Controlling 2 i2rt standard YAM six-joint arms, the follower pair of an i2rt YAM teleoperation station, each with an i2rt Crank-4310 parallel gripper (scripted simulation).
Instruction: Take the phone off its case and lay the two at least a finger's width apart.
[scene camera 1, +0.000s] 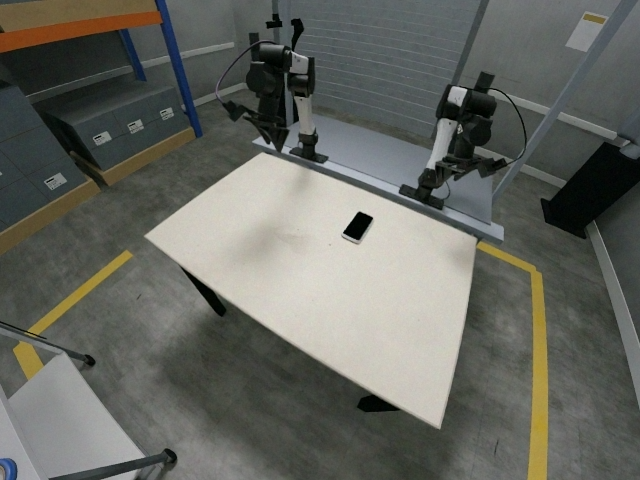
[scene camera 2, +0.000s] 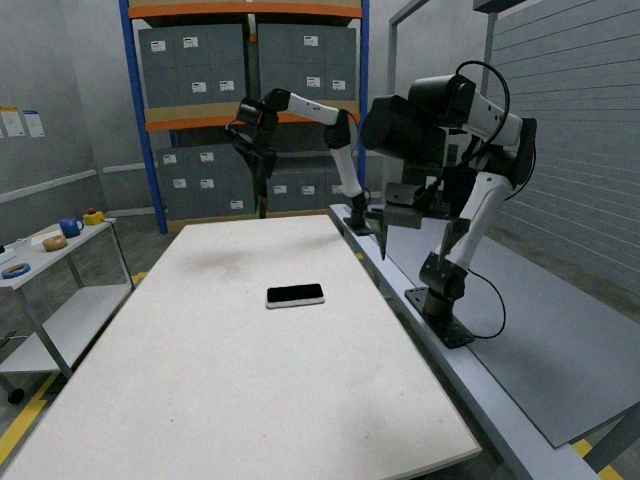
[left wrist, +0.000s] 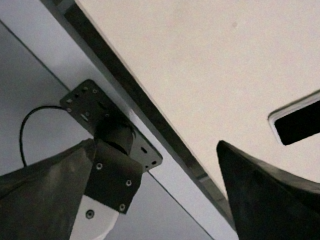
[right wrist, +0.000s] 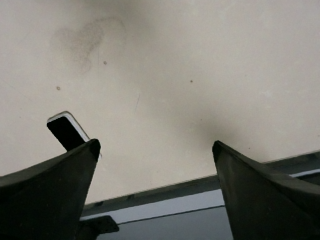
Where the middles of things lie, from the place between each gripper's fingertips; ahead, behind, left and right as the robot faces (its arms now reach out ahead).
Right now my left hand (scene camera 2: 409, 265) is 18 cm short of the black phone (scene camera 2: 306, 292), 22 cm to the left of it and 19 cm above it.
I see my right gripper (scene camera 1: 273, 148) 32 cm to the right of the black phone, 25 cm above it and 6 cm past it.
